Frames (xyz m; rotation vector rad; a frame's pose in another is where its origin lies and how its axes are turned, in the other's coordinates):
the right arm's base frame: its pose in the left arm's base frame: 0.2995 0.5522 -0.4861 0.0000 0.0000 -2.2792
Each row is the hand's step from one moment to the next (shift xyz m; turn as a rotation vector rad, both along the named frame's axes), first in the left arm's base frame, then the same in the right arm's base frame.
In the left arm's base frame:
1: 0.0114 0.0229 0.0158 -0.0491 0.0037 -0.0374
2: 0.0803 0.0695 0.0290 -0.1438 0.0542 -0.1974
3: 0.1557 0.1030 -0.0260 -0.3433 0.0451 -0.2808
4: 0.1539 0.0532 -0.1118 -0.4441 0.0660 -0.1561
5: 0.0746 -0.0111 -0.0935 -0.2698 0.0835 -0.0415
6: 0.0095 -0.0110 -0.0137 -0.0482 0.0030 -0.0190
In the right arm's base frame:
1: -0.0248 -0.0062 0.0158 0.0291 -0.0397 -0.0374
2: -0.1050 0.0158 0.0290 0.0524 -0.1445 -0.1974
3: -0.1795 0.0512 -0.0260 0.1891 -0.2900 -0.2808
4: -0.1405 0.0823 -0.1118 0.2388 -0.3802 -0.1561
5: -0.0401 0.0639 -0.0935 0.1121 -0.2592 -0.0415
6: 0.0022 0.0144 -0.0137 0.0291 -0.0386 -0.0190

